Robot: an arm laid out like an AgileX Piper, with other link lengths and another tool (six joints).
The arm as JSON. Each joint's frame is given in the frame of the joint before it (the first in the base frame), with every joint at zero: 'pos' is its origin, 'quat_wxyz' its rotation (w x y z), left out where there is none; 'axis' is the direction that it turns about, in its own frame. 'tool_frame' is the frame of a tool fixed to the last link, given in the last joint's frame.
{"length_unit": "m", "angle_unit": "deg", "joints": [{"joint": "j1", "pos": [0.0, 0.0, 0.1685], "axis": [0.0, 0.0, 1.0]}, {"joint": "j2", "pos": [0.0, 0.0, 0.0], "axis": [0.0, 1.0, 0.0]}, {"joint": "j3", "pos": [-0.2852, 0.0, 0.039], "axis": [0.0, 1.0, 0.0]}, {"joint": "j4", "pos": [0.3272, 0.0, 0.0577], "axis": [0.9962, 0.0, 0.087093]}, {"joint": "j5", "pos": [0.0, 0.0, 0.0], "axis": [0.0, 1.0, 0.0]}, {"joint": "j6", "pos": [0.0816, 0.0, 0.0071], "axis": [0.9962, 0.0, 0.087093]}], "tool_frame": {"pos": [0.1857, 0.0, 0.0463], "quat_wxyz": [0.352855, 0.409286, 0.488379, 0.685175]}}
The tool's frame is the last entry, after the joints.
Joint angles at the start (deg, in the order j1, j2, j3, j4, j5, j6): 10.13 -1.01 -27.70 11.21 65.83 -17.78
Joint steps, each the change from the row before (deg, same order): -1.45 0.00 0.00 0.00 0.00 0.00; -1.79 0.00 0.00 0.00 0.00 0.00; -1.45 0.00 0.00 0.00 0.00 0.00; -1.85 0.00 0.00 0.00 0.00 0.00; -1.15 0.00 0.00 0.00 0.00 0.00; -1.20 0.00 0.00 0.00 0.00 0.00
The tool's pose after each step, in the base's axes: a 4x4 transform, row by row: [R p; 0 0 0 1], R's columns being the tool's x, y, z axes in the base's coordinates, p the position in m. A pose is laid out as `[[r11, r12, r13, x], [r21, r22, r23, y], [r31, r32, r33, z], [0, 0, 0, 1]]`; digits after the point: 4 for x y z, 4 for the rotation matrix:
[[-0.5669, 0.5333, 0.6279, 0.2038], [0.7558, 0.0335, 0.6540, 0.0865], [0.3277, 0.8453, -0.4221, 0.2955], [0, 0, 0, 1]]
[[-0.5430, 0.5341, 0.6480, 0.2064], [0.7731, 0.0168, 0.6340, 0.0801], [0.3277, 0.8453, -0.4221, 0.2955], [0, 0, 0, 1]]
[[-0.5233, 0.5343, 0.6638, 0.2084], [0.7866, 0.0033, 0.6174, 0.0748], [0.3277, 0.8453, -0.4221, 0.2955], [0, 0, 0, 1]]
[[-0.4976, 0.5342, 0.6834, 0.2107], [0.8031, -0.0140, 0.5957, 0.0681], [0.3277, 0.8453, -0.4221, 0.2955], [0, 0, 0, 1]]
[[-0.4814, 0.5338, 0.6952, 0.2120], [0.8129, -0.0247, 0.5818, 0.0638], [0.3277, 0.8453, -0.4221, 0.2955], [0, 0, 0, 1]]
[[-0.4643, 0.5332, 0.7072, 0.2133], [0.8228, -0.0358, 0.5672, 0.0594], [0.3277, 0.8453, -0.4221, 0.2955], [0, 0, 0, 1]]

